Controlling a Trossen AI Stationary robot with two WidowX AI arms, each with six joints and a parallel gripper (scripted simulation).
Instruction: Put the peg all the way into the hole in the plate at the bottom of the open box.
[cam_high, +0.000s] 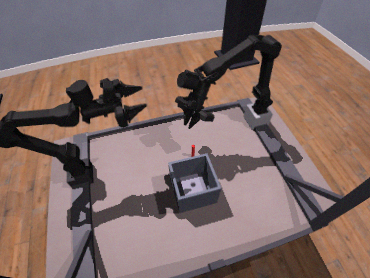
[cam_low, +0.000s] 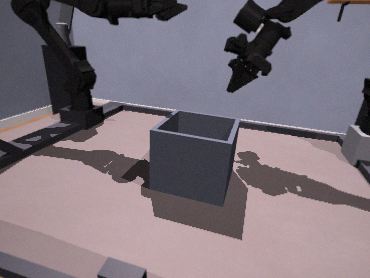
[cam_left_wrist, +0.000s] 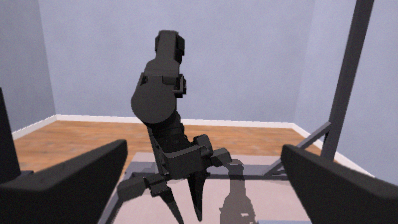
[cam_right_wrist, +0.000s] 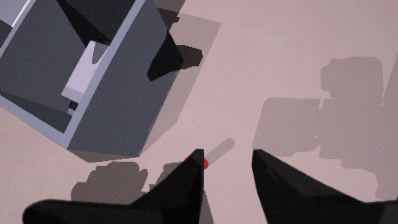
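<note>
Now: the red peg 16 cm below my right hand and 5 cm behind it. The rest, counted from my right hand: light plate: 21 cm behind, 16 cm below, 7 cm to the left.
</note>
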